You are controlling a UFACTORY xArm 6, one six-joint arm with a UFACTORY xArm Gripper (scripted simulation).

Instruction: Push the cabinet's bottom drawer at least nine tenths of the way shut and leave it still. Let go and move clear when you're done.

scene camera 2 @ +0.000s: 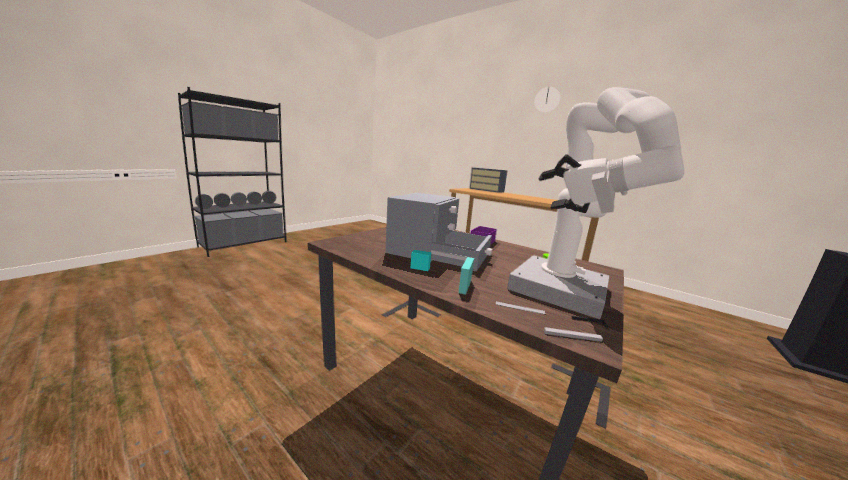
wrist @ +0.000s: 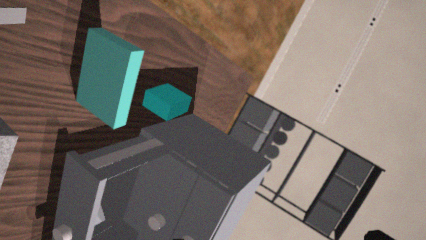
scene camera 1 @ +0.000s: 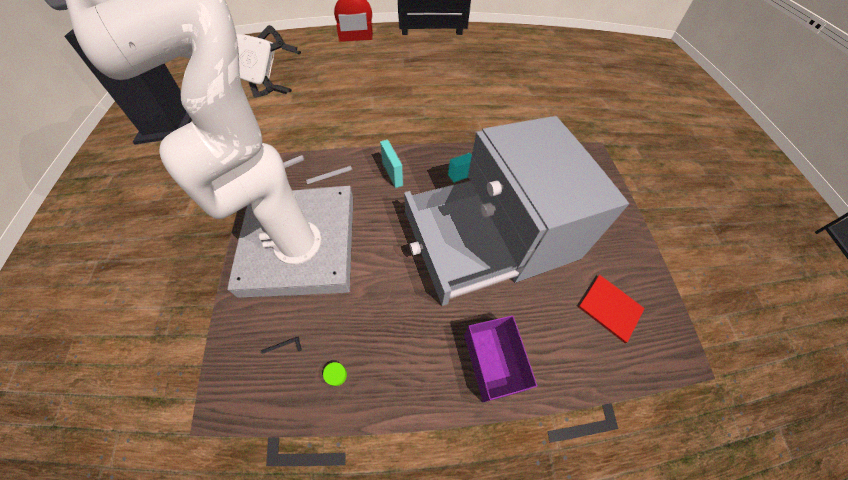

Note:
The pictures show: the gripper, a purple bin and a red plate.
The gripper shows as well in scene camera 2.

